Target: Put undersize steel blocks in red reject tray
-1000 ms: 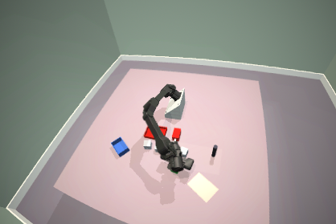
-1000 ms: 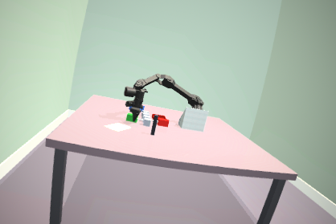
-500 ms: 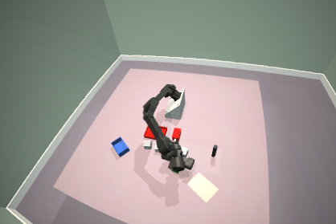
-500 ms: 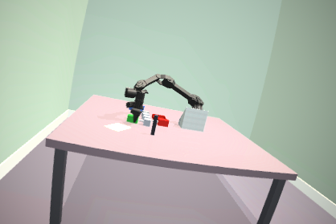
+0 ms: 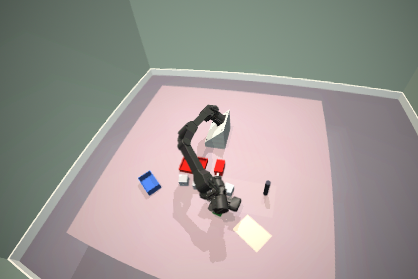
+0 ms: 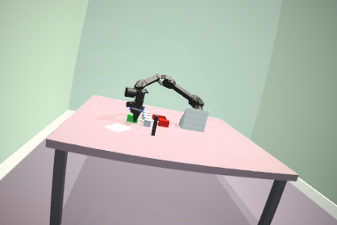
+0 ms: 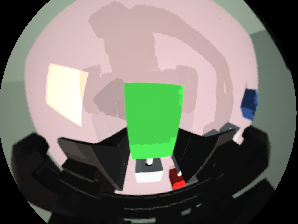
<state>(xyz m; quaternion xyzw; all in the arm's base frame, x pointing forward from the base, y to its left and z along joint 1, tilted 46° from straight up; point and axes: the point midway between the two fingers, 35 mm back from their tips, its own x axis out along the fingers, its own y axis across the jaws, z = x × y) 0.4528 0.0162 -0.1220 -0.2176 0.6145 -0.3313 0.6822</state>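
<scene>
Now: gripper tip 10 mm past the green GO gauge and 20 mm below it. The rest, counted from my gripper tip: blue tray 20 mm behind, 400 mm to the right; then small red piece 180 mm behind, 60 mm to the right, 10 mm above; then cream sheet 100 mm ahead, 170 mm to the left, 10 mm below.
</scene>
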